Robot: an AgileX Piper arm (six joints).
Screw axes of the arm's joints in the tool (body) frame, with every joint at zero. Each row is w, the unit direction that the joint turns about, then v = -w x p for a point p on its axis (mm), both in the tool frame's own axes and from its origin. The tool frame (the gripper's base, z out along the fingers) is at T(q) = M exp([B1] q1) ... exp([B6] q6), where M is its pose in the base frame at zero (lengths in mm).
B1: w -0.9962 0 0.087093 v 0.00 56.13 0.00
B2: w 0 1 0 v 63.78 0.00 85.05
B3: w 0 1 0 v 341.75 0.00 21.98
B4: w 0 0 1 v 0.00 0.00 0.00
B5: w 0 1 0 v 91.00 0.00 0.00
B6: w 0 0 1 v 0.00 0.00 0.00
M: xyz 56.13 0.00 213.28 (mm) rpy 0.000 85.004 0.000 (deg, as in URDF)
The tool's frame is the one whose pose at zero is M.
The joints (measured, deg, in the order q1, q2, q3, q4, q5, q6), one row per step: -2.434 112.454 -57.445 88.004 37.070 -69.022; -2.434 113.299 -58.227 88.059 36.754 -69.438; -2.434 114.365 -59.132 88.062 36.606 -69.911; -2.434 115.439 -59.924 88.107 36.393 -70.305; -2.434 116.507 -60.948 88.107 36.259 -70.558; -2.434 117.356 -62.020 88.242 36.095 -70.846; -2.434 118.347 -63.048 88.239 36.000 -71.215; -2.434 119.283 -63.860 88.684 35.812 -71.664; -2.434 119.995 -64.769 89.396 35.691 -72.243; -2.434 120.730 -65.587 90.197 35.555 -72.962
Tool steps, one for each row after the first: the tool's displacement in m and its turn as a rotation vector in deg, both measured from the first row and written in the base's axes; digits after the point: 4 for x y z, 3 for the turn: 0.0036 -0.0006 -0.0026 -0.422 -0.180 0.016; 0.0075 -0.0009 -0.0061 -0.774 -0.292 0.216; 0.0110 -0.0013 -0.0102 -1.103 -0.237 0.296; 0.0153 -0.0017 -0.0134 -1.336 -0.338 0.371; 0.0199 -0.0021 -0.0150 -1.539 -0.727 0.341; 0.0241 -0.0024 -0.0178 -1.810 -0.974 0.515; 0.0278 -0.0028 -0.0209 -1.905 -1.111 0.335; 0.0320 -0.0031 -0.0219 -1.866 -1.646 0.066; 0.0358 -0.0034 -0.0235 -1.856 -2.146 -0.195
